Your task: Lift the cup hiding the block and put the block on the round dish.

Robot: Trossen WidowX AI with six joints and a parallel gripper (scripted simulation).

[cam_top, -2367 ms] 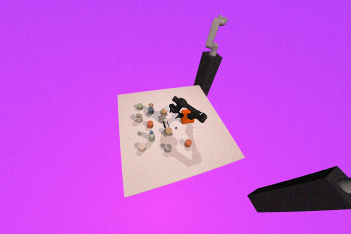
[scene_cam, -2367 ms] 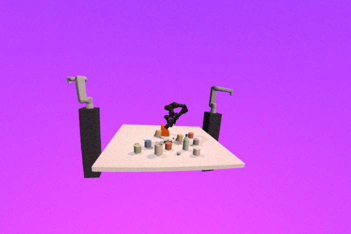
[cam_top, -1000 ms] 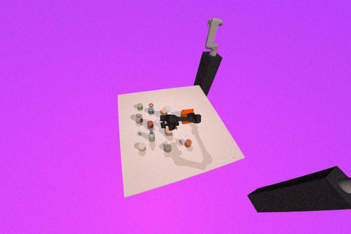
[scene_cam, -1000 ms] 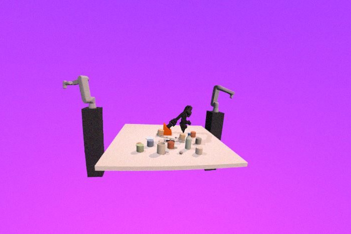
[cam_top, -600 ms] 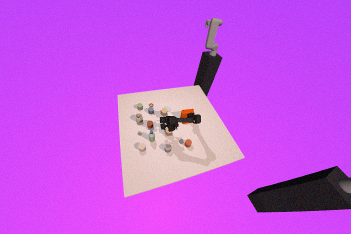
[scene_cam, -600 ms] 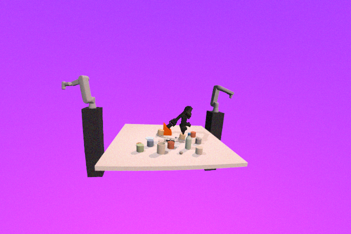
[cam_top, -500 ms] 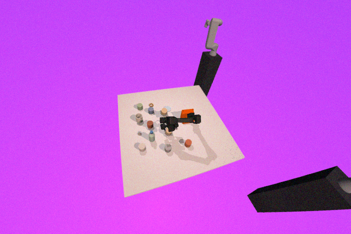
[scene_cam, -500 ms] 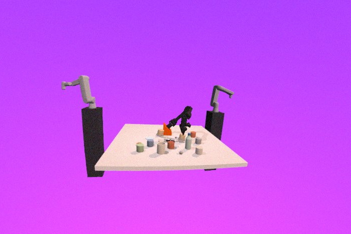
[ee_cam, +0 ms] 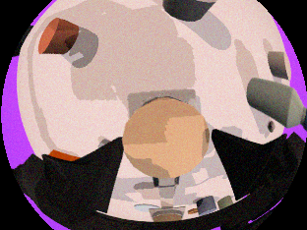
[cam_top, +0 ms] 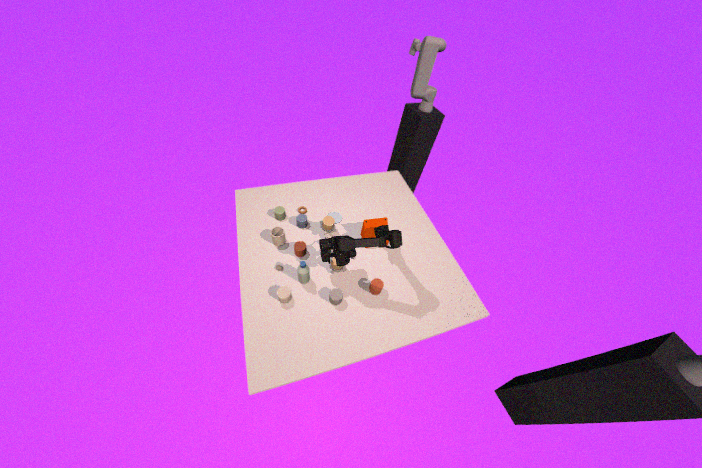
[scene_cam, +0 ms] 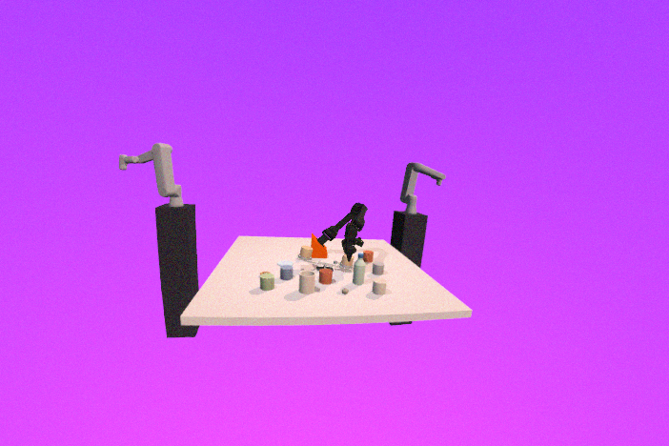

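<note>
Now: gripper tip 20 mm to the right of the tan cup and 10 mm above it. Round my gripper tip: grey balance (20 mm behind, 140 mm to the right, 30 mm below); grey cup (90 mm ahead, 190 mm to the left, 30 mm below); green bottle (200 mm ahead, 10 mm to the left, 40 mm above).
</note>
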